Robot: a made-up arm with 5 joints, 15 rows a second.
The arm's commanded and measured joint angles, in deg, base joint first. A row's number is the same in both.
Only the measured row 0 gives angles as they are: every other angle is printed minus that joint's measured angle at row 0.
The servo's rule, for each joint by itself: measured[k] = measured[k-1] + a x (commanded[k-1-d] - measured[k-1]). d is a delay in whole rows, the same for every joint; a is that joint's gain. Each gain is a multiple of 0.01, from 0.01 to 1. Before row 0 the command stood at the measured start. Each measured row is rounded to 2 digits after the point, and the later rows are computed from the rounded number. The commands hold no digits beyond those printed.
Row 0, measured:
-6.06, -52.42, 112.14, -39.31, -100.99
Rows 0 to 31, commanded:
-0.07, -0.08, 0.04, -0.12, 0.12
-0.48, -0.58, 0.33, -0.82, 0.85
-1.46, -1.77, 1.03, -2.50, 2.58
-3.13, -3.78, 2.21, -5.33, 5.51
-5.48, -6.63, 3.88, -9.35, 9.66
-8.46, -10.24, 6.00, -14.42, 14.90
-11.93, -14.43, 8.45, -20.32, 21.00
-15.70, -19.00, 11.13, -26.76, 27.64
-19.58, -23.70, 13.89, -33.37, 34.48
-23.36, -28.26, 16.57, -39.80, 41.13
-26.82, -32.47, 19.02, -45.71, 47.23
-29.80, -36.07, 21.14, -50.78, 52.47
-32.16, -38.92, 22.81, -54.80, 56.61
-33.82, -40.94, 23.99, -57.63, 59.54
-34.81, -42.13, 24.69, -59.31, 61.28
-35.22, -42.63, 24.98, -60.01, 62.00
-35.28, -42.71, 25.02, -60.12, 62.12
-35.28, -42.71, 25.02, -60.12, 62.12
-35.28, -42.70, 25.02, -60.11, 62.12
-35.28, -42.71, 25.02, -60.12, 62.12
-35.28, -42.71, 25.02, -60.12, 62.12
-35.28, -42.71, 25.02, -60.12, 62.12
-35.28, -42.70, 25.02, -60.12, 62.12
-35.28, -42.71, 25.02, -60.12, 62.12
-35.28, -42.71, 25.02, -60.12, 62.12
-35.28, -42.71, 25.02, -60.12, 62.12
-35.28, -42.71, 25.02, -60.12, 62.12
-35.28, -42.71, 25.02, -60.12, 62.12
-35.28, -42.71, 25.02, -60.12, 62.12
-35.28, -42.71, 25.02, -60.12, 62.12
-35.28, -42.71, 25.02, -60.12, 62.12
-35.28, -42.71, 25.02, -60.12, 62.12
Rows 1 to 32, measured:
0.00, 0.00, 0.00, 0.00, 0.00
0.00, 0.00, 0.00, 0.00, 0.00
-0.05, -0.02, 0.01, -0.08, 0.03
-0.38, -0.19, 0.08, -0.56, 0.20
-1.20, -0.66, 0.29, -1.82, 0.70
-2.67, -1.60, 0.71, -4.10, 1.71
-4.81, -3.11, 1.41, -7.51, 3.38
-7.58, -5.25, 2.42, -12.00, 5.80
-10.89, -8.00, 3.75, -17.41, 8.99
-14.55, -11.30, 5.37, -23.49, 12.91
-18.37, -15.02, 7.24, -29.91, 17.44
-22.16, -18.99, 9.29, -36.34, 22.41
-25.70, -23.03, 11.43, -42.43, 27.62
-28.82, -26.94, 13.57, -47.86, 32.84
-31.36, -30.53, 15.60, -52.37, 37.83
-33.23, -33.65, 17.45, -55.79, 42.39
-34.43, -36.19, 19.04, -58.08, 46.36
-35.03, -38.12, 20.35, -59.33, 49.64
-35.22, -39.50, 21.38, -59.84, 52.26
-35.27, -40.46, 22.18, -60.02, 54.33
-35.28, -41.13, 22.80, -60.08, 55.97
-35.28, -41.60, 23.29, -60.11, 57.26
-35.28, -41.93, 23.67, -60.12, 58.28
-35.28, -42.16, 23.97, -60.12, 59.09
-35.28, -42.32, 24.20, -60.12, 59.73
-35.28, -42.44, 24.38, -60.12, 60.23
-35.28, -42.52, 24.52, -60.12, 60.63
-35.28, -42.58, 24.63, -60.12, 60.94
-35.28, -42.62, 24.72, -60.12, 61.19
-35.28, -42.65, 24.79, -60.12, 61.39
-35.28, -42.67, 24.84, -60.12, 61.54
-35.28, -42.68, 24.88, -60.12, 61.66
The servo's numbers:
d 2
a 0.76 0.30 0.22 0.65 0.21

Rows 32 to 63, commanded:
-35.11, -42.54, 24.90, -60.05, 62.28
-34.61, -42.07, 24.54, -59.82, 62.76
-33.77, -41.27, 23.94, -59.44, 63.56
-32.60, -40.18, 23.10, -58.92, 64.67
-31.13, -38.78, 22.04, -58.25, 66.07
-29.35, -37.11, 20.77, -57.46, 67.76
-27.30, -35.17, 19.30, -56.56, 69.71
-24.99, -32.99, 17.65, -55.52, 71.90
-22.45, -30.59, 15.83, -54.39, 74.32
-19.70, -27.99, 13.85, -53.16, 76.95
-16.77, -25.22, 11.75, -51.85, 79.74
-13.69, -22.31, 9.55, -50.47, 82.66
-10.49, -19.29, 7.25, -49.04, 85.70
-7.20, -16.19, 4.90, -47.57, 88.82
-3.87, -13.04, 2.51, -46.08, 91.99
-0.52, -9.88, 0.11, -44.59, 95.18
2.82, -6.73, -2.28, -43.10, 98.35
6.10, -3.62, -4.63, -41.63, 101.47
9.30, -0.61, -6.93, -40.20, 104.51
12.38, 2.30, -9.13, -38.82, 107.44
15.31, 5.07, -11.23, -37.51, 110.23
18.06, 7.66, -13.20, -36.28, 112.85
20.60, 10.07, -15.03, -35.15, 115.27
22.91, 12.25, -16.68, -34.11, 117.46
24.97, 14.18, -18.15, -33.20, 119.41
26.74, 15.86, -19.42, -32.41, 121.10
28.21, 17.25, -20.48, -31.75, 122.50
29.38, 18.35, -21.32, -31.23, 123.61
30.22, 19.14, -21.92, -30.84, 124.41
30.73, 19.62, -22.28, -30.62, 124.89
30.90, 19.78, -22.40, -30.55, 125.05
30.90, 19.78, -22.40, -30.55, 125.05
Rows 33 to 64, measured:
-35.28, -42.69, 24.91, -60.12, 61.76
-35.28, -42.70, 24.93, -60.12, 61.84
-35.15, -42.65, 24.92, -60.07, 61.93
-34.74, -42.48, 24.84, -59.91, 62.10
-34.00, -42.12, 24.64, -59.60, 62.41
-32.94, -41.54, 24.30, -59.16, 62.88
-31.56, -40.71, 23.80, -58.57, 63.55
-29.88, -39.63, 23.13, -57.85, 64.43
-27.92, -38.29, 22.29, -57.01, 65.54
-25.69, -36.70, 21.27, -56.04, 66.88
-23.23, -34.87, 20.07, -54.97, 68.44
-20.55, -32.81, 18.70, -53.79, 70.23
-17.68, -30.53, 17.17, -52.53, 72.23
-14.65, -28.06, 15.49, -51.19, 74.42
-11.49, -25.43, 13.68, -49.79, 76.79
-8.23, -22.66, 11.75, -48.35, 79.32
-4.92, -19.77, 9.72, -46.87, 81.98
-1.58, -16.80, 7.61, -45.39, 84.75
1.76, -13.78, 5.43, -43.90, 87.61
5.06, -10.73, 3.22, -42.42, 90.52
8.28, -7.69, 0.99, -40.98, 93.46
11.40, -4.69, -1.24, -39.58, 96.40
14.37, -1.76, -3.44, -38.23, 99.30
17.17, 1.07, -5.59, -36.96, 102.15
19.78, 3.77, -7.67, -35.78, 104.91
22.16, 6.31, -9.65, -34.69, 107.55
24.30, 8.67, -11.52, -33.72, 110.04
26.15, 10.83, -13.26, -32.87, 112.36
27.72, 12.76, -14.85, -32.14, 114.49
28.98, 14.44, -16.27, -31.55, 116.41
29.92, 15.85, -17.51, -31.09, 118.09
30.54, 16.98, -18.56, -30.78, 119.52

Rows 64 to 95, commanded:
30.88, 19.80, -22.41, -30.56, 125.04
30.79, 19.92, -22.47, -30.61, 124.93
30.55, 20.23, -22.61, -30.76, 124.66
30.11, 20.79, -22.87, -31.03, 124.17
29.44, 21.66, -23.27, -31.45, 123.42
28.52, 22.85, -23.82, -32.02, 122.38
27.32, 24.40, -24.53, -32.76, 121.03
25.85, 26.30, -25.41, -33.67, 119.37
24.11, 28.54, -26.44, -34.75, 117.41
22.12, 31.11, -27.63, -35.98, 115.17
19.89, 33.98, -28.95, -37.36, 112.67
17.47, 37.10, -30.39, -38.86, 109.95
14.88, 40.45, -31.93, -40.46, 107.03
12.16, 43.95, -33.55, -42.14, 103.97
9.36, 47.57, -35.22, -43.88, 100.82
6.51, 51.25, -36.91, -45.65, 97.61
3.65, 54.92, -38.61, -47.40, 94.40
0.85, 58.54, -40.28, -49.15, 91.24
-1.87, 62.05, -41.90, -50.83, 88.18
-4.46, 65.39, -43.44, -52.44, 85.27
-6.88, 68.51, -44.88, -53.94, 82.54
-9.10, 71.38, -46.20, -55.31, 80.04
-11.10, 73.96, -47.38, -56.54, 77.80
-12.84, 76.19, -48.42, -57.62, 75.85
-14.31, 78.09, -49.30, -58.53, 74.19
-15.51, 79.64, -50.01, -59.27, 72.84
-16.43, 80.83, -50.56, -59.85, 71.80
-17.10, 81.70, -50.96, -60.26, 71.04
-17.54, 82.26, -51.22, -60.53, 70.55
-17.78, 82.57, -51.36, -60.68, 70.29
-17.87, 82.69, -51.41, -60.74, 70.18
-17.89, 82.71, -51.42, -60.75, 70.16
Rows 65 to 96, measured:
30.81, 17.82, -19.40, -30.63, 120.68
30.88, 18.41, -20.06, -30.58, 121.60
30.88, 18.83, -20.58, -30.57, 122.32
30.81, 19.16, -21.00, -30.60, 122.87
30.61, 19.48, -21.35, -30.70, 123.25
30.23, 19.87, -21.68, -30.91, 123.44
29.63, 20.41, -22.03, -31.26, 123.44
28.79, 21.14, -22.42, -31.75, 123.22
27.67, 22.12, -22.88, -32.41, 122.76
26.29, 23.37, -23.44, -33.23, 122.05
24.63, 24.92, -24.10, -34.22, 121.08
22.72, 26.78, -24.88, -35.36, 119.84
20.57, 28.94, -25.78, -36.66, 118.33
18.21, 31.39, -26.79, -38.09, 116.57
15.68, 34.11, -27.92, -39.63, 114.57
13.00, 37.06, -29.16, -41.26, 112.34
10.23, 40.21, -30.49, -42.96, 109.92
7.40, 43.52, -31.90, -44.71, 107.33
4.55, 46.94, -33.38, -46.46, 104.61
1.74, 50.42, -34.90, -48.21, 101.80
-1.00, 53.91, -36.44, -49.91, 98.94
-3.63, 57.35, -37.98, -51.55, 96.07
-6.10, 60.70, -39.50, -53.10, 93.23
-8.38, 63.90, -40.97, -54.54, 90.46
-10.45, 66.92, -42.38, -55.84, 87.80
-12.27, 69.70, -43.71, -57.00, 85.29
-13.82, 72.22, -44.94, -57.99, 82.96
-15.10, 74.45, -46.06, -58.82, 80.83
-16.11, 76.36, -47.05, -59.49, 78.93
-16.86, 77.96, -47.91, -59.99, 77.27
-17.38, 79.25, -48.64, -60.34, 75.86
-17.68, 80.25, -49.24, -60.56, 74.69

